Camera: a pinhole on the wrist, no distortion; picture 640 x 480 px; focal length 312.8 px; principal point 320.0 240.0 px. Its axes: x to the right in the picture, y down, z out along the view. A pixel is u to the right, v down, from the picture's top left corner.
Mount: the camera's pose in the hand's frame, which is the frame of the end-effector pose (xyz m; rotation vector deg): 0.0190 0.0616 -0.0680 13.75 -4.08 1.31
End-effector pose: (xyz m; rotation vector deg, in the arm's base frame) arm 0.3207 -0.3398 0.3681 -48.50 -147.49 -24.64
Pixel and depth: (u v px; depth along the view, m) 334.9 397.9 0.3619
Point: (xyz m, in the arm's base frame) 0.3222 -0.0875 0.1097
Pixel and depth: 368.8 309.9 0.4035
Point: 0.2214 -0.1324 0.0953
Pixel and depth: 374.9 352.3 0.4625
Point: 0.2289 -0.0497 0.0436
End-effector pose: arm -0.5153 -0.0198 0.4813 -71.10 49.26 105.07
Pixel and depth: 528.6 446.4 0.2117
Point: -0.7587 0.0883 0.4207
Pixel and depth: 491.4 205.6 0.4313
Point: -0.6577 0.3695 0.3655
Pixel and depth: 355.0 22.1 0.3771
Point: -0.3884 0.3302 0.4792
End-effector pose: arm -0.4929 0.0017 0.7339 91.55 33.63 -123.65
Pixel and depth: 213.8 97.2 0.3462
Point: -0.7322 0.0354 0.9216
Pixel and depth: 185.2 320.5 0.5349
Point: -0.7603 -0.2907 1.0909
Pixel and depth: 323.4 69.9 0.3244
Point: -0.7585 0.0460 0.8005
